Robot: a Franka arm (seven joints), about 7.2 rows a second.
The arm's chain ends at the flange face. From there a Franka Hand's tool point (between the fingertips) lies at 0.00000 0.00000 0.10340 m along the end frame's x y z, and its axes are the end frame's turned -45 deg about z.
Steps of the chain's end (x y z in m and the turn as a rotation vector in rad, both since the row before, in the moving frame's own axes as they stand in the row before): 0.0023 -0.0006 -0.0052 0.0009 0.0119 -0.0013; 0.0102 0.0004 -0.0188 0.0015 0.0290 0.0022; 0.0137 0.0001 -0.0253 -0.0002 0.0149 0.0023; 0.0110 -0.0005 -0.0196 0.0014 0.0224 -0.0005; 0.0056 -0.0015 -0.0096 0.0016 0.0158 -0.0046; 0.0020 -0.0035 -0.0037 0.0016 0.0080 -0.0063; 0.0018 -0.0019 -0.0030 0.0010 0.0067 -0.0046; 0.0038 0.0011 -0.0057 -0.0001 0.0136 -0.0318
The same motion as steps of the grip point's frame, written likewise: 0.0030 0.0020 -0.0052 -0.0078 0.0091 -0.0013; 0.0092 0.0095 -0.0188 -0.0194 0.0216 0.0022; 0.0107 0.0109 -0.0253 -0.0107 0.0104 0.0023; 0.0099 0.0090 -0.0196 -0.0148 0.0168 -0.0005; 0.0063 0.0039 -0.0096 -0.0100 0.0123 -0.0046; 0.0046 -0.0006 -0.0037 -0.0045 0.0068 -0.0063; 0.0032 0.0003 -0.0030 -0.0040 0.0054 -0.0046; 0.0029 0.0045 -0.0057 -0.0097 0.0095 -0.0318
